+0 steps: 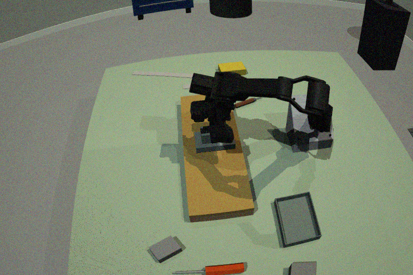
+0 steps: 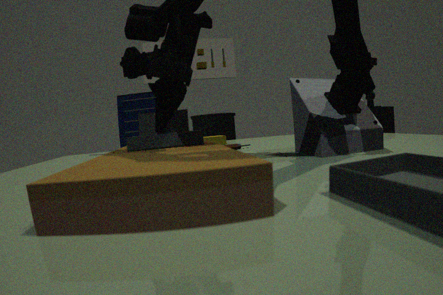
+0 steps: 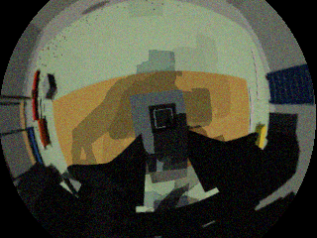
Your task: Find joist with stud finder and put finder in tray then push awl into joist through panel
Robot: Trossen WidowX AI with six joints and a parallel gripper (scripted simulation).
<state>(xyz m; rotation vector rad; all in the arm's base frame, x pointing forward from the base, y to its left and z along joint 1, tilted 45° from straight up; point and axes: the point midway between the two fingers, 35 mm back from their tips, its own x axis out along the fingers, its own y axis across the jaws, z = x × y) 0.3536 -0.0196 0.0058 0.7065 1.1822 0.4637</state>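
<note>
Right now my gripper tip is 32 cm to the right of the grey tray, 20 cm past it and 5 cm above it. Round my gripper tip: stud finder (2 cm above, 1 cm ahead); awl (23 cm to the right, 19 cm behind, 6 cm below); small grey block (35 cm to the left, 18 cm ahead, 5 cm below).
</note>
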